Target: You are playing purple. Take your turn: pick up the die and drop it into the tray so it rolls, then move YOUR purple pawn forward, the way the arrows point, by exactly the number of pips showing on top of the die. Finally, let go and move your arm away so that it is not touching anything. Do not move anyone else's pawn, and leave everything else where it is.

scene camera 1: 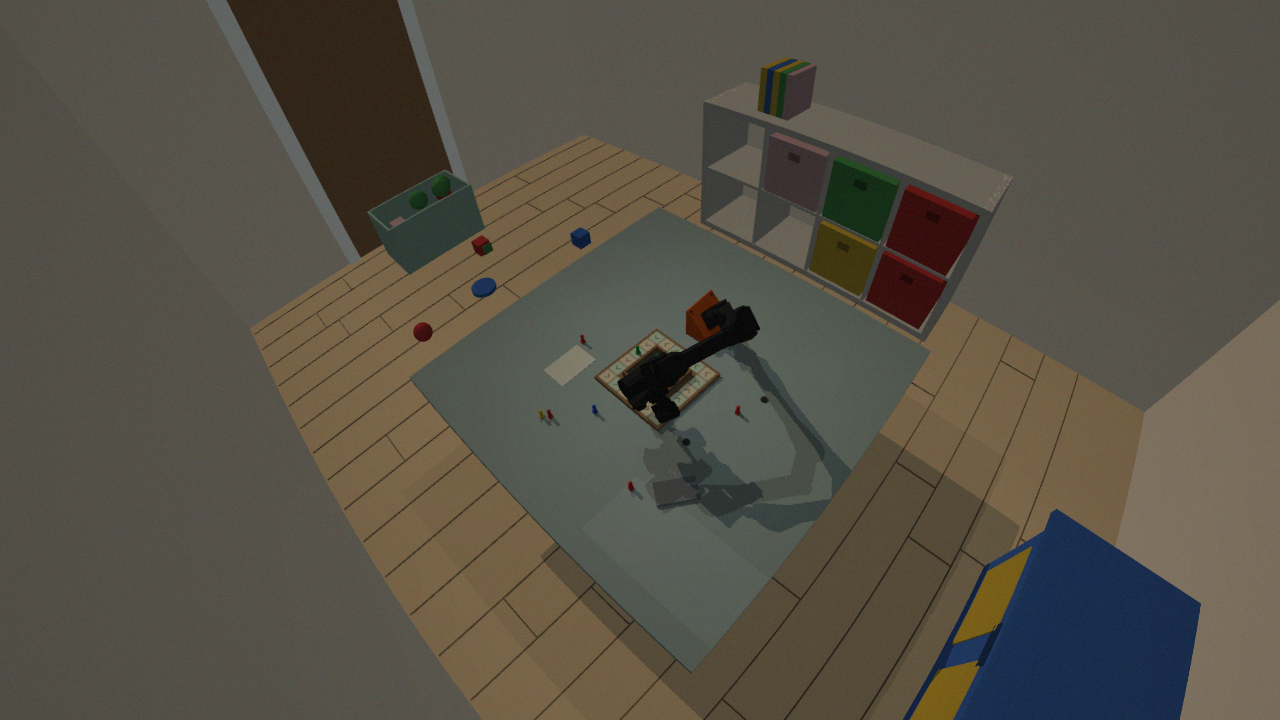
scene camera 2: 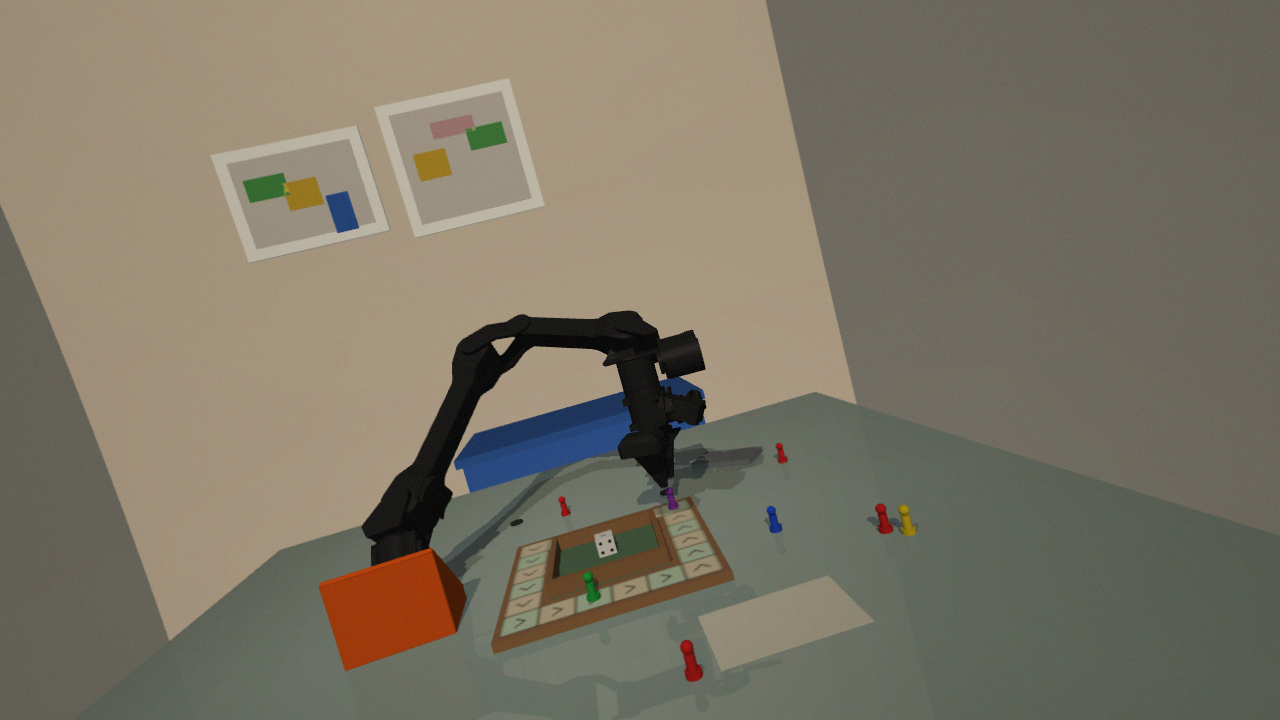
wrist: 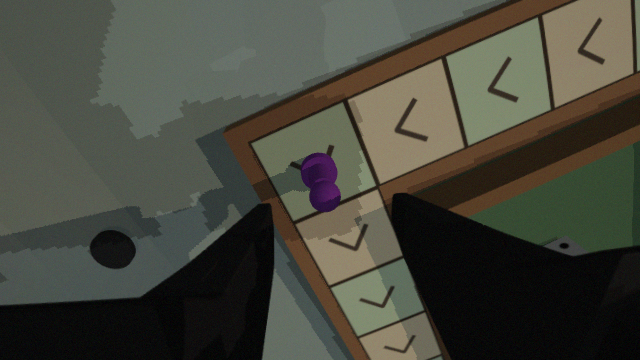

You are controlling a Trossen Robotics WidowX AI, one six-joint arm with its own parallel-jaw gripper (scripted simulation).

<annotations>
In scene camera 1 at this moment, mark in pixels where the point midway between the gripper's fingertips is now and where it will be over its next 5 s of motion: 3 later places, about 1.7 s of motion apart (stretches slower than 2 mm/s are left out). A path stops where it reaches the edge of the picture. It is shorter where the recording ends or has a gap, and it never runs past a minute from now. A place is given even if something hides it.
The gripper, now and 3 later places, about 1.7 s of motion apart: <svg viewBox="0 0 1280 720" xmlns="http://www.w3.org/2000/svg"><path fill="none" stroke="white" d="M656 408L655 399L667 402L668 343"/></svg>
</annotations>
